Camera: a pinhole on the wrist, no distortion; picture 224 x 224 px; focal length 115.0 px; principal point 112.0 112.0 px. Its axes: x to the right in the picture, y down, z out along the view. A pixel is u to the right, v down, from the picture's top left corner.
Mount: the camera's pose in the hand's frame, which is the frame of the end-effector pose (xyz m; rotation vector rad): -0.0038 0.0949 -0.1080 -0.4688 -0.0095 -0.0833
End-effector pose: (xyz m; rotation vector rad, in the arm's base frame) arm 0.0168 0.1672 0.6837 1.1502 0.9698 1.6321
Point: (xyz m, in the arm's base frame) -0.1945 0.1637 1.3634
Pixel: outside the picture
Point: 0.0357 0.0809 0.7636
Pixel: 59.4 49.8
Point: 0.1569 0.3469 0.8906
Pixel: 196.3 66.5
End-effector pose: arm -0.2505 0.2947 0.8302 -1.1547 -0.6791 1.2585
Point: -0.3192 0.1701 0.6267
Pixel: 13.5 187.7
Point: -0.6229 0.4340 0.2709
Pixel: 138.6 193.1
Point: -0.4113 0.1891 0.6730
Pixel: 50.7 123.4
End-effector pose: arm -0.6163 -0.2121 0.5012 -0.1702 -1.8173 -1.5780
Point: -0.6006 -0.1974 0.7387
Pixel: 201.7 154.2
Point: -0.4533 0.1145 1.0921
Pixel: 129.1 184.8
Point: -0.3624 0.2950 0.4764
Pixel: 22.3 84.9
